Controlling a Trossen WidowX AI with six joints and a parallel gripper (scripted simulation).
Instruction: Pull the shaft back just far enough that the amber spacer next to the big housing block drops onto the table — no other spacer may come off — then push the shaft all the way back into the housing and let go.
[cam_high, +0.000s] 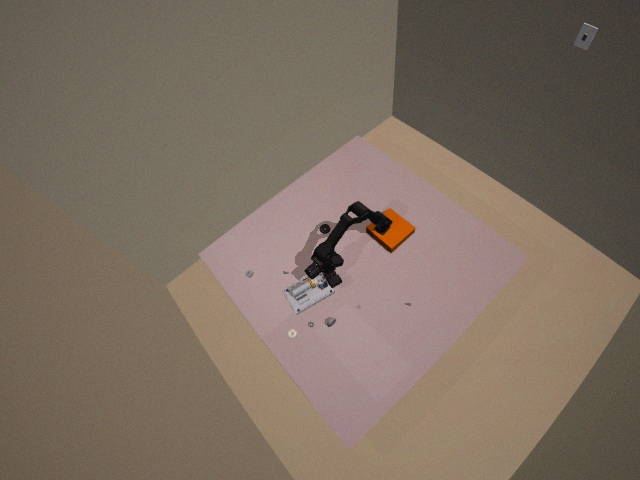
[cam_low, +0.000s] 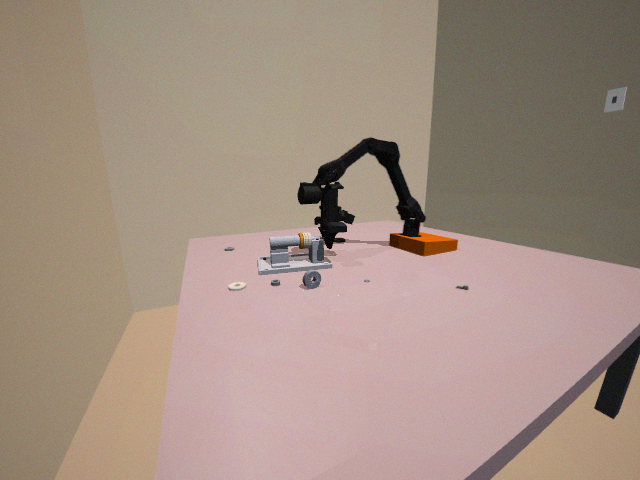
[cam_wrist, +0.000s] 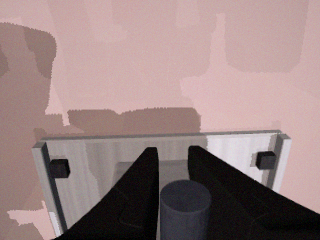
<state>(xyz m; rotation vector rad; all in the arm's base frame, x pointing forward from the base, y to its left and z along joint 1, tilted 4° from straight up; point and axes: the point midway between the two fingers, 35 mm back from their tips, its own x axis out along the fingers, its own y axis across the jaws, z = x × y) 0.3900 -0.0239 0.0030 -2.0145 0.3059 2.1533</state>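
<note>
Right now my gripper tip is 10 cm short of the amber spacer, 3 cm to the left of it and 3 cm below it. The rest, counted from my gripper tip: nut (24 cm ahead, 10 cm to the left, 4 cm below); cream washer (33 cm ahead, 6 cm to the left, 4 cm below).
</note>
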